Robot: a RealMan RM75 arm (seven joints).
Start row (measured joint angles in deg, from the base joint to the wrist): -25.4 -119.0 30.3 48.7 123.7 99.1 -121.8
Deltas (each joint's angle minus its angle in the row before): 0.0 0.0 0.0 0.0 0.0 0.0 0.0; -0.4 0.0 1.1 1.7 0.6 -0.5 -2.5; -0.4 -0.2 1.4 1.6 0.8 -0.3 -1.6; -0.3 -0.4 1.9 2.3 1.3 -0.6 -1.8; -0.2 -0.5 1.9 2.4 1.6 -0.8 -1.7; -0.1 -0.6 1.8 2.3 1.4 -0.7 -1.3; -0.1 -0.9 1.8 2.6 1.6 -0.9 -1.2; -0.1 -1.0 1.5 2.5 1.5 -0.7 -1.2; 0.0 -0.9 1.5 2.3 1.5 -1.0 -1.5; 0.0 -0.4 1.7 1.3 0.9 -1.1 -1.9; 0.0 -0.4 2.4 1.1 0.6 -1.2 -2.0; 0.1 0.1 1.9 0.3 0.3 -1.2 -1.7; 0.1 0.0 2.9 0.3 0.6 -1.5 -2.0; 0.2 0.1 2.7 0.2 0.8 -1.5 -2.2; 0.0 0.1 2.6 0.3 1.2 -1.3 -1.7
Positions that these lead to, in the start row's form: -25.4 -119.0 30.3 48.7 123.7 99.1 -121.8; -25.8 -119.0 31.4 50.4 124.3 98.6 -124.3; -26.2 -119.2 32.8 52.0 125.1 98.3 -125.9; -26.5 -119.6 34.7 54.3 126.4 97.7 -127.7; -26.7 -120.1 36.6 56.7 128.0 96.9 -129.4; -26.8 -120.7 38.4 59.0 129.4 96.2 -130.7; -26.9 -121.6 40.2 61.6 131.0 95.3 -131.9; -27.0 -122.6 41.7 64.1 132.5 94.6 -133.1; -27.0 -123.5 43.2 66.4 134.0 93.6 -134.6; -27.0 -123.9 44.9 67.7 134.9 92.5 -136.5; -27.0 -124.3 47.3 68.8 135.5 91.3 -138.5; -26.9 -124.2 49.2 69.1 135.8 90.1 -140.2; -26.8 -124.2 52.1 69.4 136.4 88.6 -142.2; -26.6 -124.1 54.8 69.6 137.2 87.1 -144.4; -26.6 -124.0 57.4 69.9 138.4 85.8 -146.1
